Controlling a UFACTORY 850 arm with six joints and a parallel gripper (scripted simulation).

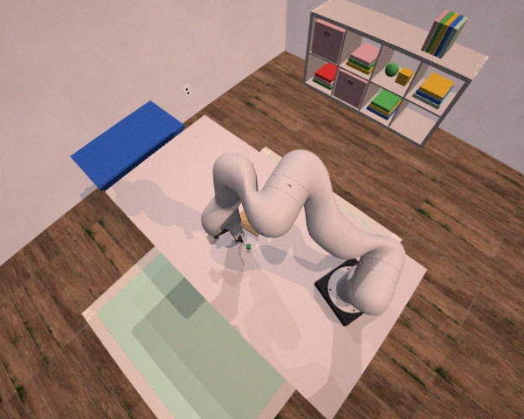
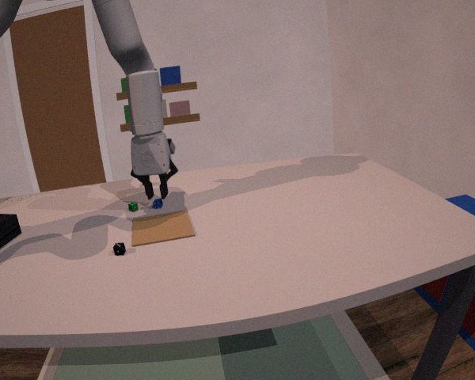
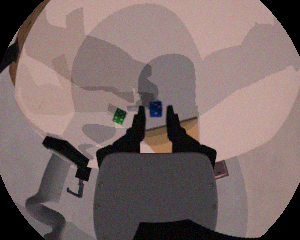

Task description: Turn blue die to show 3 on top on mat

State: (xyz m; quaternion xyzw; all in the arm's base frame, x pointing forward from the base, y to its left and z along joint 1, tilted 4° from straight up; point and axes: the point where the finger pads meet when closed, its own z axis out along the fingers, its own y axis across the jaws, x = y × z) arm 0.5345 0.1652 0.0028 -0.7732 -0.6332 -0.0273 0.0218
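My gripper is now 10 mm to the left of the blue die and 40 mm above it. Round my hand: tan mat (20 mm ahead, 130 mm to the right, 40 mm below); then green die (70 mm behind, 10 mm to the right, 40 mm below); then black die (60 mm behind, 240 mm to the right, 40 mm below).
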